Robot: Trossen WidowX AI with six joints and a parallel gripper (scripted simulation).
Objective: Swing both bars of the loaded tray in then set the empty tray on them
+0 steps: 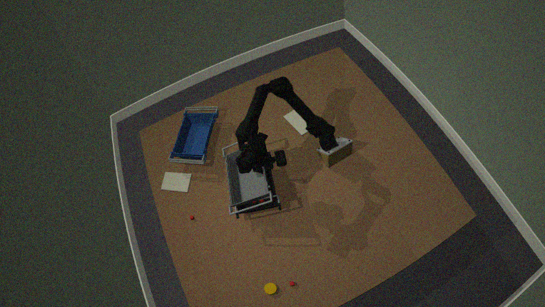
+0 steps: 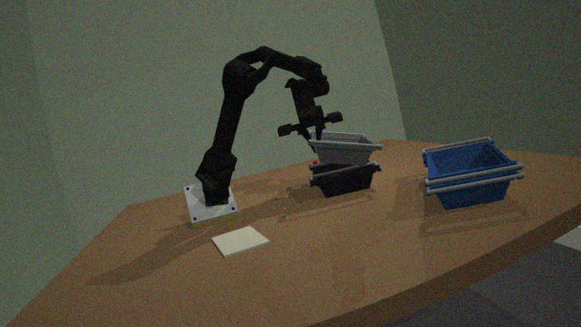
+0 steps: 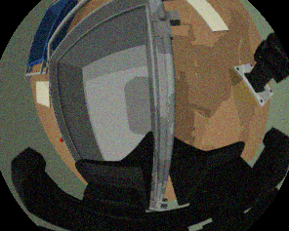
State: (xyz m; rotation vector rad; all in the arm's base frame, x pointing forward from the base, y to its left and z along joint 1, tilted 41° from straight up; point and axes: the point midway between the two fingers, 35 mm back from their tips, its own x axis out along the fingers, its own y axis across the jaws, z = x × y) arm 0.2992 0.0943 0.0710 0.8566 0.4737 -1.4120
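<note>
Right now the grey tray is 70 mm ahead of my gripper tip, 20 mm to the right of it and 10 mm above it. Round my gripper tip: yellow disc: 460 mm to the left, 160 mm ahead, 100 mm below.
</note>
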